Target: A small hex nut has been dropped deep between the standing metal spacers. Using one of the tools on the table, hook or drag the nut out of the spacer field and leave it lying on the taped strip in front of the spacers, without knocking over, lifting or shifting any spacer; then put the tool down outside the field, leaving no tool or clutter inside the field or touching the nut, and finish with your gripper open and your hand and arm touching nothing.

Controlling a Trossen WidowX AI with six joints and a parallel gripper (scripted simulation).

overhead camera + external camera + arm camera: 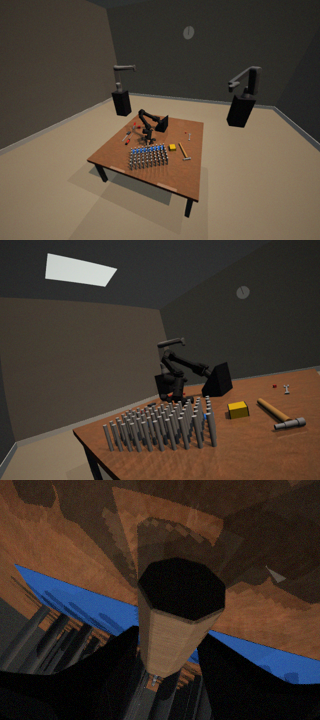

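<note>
My gripper tip is now 5 cm short of the blue taped strip, 2 cm to the right of it and 2 cm above it. The rest, counted from my gripper tip: yellow block: 5 cm behind, 33 cm to the left; grey wrench: 36 cm behind, 52 cm to the left, 2 cm below.
</note>
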